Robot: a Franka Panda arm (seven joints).
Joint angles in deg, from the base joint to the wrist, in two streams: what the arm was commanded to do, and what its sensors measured. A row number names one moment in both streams.
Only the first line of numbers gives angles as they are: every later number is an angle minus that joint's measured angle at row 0.
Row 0, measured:
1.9, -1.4, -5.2, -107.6, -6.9, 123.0, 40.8
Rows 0 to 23, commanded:
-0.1, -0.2, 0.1, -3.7, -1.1, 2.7, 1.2
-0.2, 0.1, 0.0, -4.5, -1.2, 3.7, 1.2
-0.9, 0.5, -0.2, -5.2, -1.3, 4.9, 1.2
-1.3, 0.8, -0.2, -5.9, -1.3, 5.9, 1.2
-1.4, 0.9, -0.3, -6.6, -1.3, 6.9, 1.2
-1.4, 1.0, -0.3, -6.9, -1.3, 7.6, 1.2
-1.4, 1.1, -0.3, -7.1, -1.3, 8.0, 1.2
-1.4, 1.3, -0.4, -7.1, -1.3, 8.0, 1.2
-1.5, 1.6, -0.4, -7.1, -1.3, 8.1, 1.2
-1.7, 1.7, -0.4, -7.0, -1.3, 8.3, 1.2
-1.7, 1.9, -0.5, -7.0, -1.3, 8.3, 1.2
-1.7, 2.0, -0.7, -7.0, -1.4, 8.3, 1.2
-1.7, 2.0, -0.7, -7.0, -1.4, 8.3, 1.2
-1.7, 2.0, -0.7, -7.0, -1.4, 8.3, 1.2
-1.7, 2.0, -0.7, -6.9, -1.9, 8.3, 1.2
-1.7, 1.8, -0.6, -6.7, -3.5, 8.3, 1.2
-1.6, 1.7, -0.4, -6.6, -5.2, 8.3, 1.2
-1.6, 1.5, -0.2, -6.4, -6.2, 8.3, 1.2
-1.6, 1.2, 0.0, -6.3, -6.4, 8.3, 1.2
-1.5, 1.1, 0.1, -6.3, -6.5, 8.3, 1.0
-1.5, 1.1, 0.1, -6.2, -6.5, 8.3, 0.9
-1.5, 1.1, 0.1, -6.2, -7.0, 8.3, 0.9
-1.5, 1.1, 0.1, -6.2, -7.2, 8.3, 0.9
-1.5, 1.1, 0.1, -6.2, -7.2, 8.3, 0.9
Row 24, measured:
-1.4, 1.7, -0.3, -5.9, -5.4, 7.2, 0.0
